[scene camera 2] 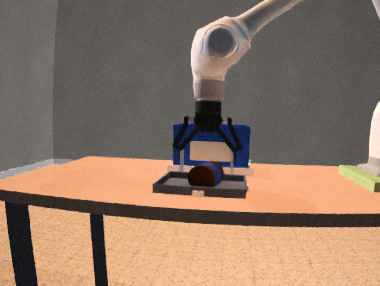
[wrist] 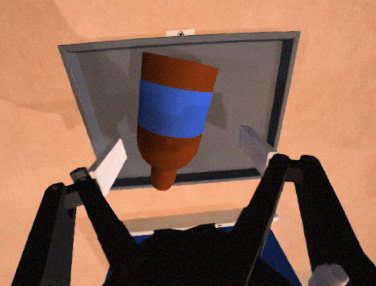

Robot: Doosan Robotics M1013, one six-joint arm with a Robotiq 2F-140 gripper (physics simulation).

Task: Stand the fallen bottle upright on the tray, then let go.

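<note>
The brown bottle with a blue band lies on its side in the dark grey tray. In the wrist view its base points to the tray's far wall, and its neck reaches over the wall nearest the blue bin. My gripper is wide open and empty, pointing down, low over the bin side of the tray. In the wrist view, its pale finger pads show on either side of the bottle's shoulder and neck, with a gap on each side. The exact height of the fingertips is hard to tell.
A blue bin with a pale front panel stands right behind the tray, close to the gripper. A pale strip runs along its foot. The arm's base stands on a green plate at the right of the table.
</note>
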